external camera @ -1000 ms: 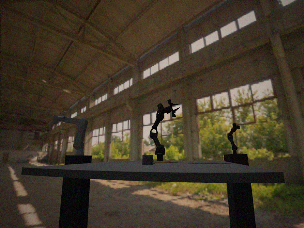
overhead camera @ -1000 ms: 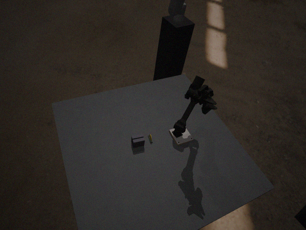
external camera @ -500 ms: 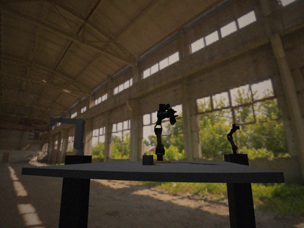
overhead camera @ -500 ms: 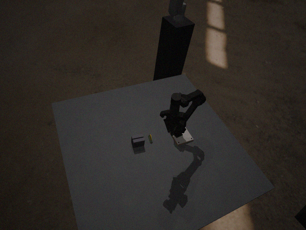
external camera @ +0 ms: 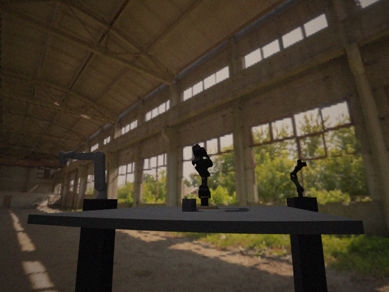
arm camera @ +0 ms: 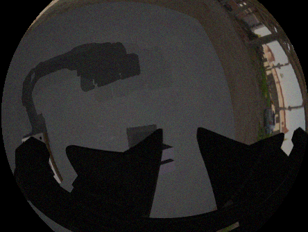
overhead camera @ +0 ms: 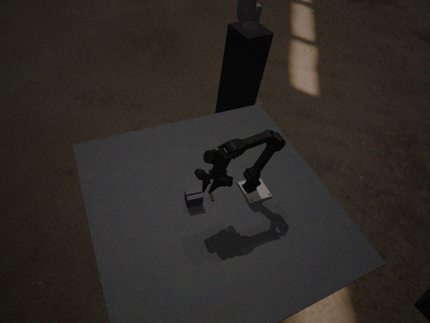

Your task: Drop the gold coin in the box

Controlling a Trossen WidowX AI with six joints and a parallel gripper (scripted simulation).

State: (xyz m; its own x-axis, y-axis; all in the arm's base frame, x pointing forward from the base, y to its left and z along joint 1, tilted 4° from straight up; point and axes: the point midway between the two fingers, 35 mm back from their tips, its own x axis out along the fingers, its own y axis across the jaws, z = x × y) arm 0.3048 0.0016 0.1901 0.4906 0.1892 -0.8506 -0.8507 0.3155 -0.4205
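Now: the gold coin 18 cm below my gripper tip, 10 cm behind it and 8 cm to the right of it.
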